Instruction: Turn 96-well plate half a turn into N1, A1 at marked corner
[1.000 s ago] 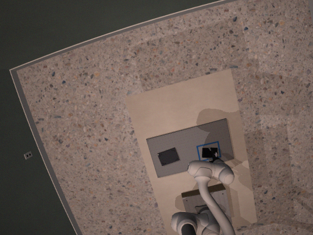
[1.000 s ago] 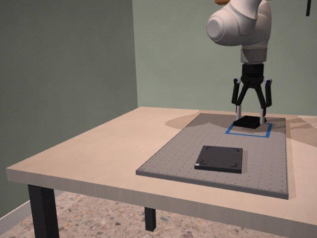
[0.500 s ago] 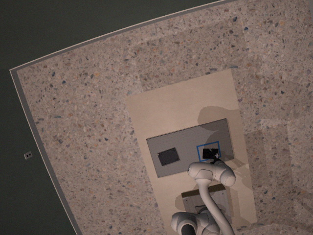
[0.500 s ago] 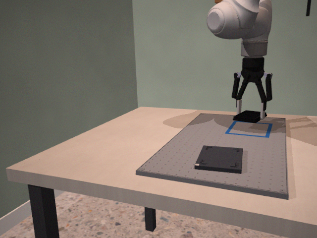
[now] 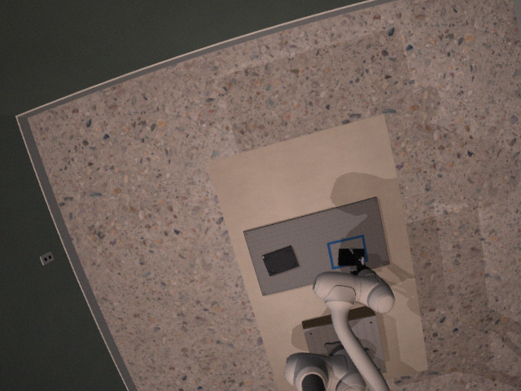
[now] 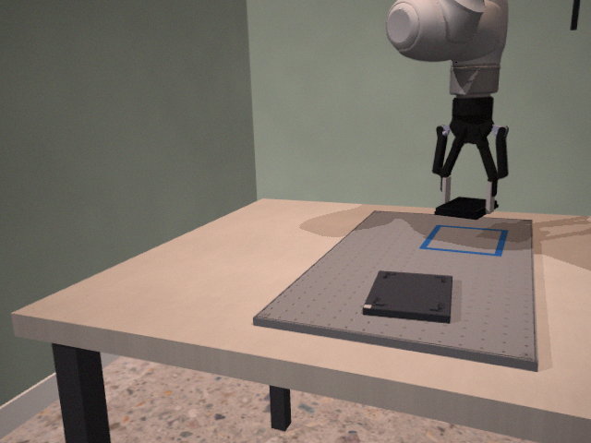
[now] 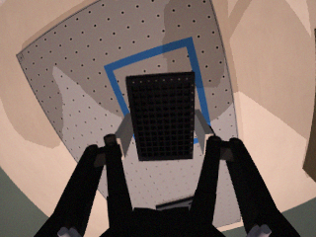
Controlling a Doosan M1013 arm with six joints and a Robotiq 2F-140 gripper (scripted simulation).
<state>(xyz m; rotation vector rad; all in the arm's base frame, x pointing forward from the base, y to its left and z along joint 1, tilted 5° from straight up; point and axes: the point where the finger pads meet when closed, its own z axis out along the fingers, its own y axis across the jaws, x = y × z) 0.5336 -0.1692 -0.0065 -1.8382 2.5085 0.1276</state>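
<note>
My hand is 60 mm short of the plate nest N1, 350 mm to the right of it and 80 mm above it. Round my hand: small white A1 mark: 110 mm ahead, 430 mm to the left, 80 mm below; black 96-well plate: 20 mm below.
</note>
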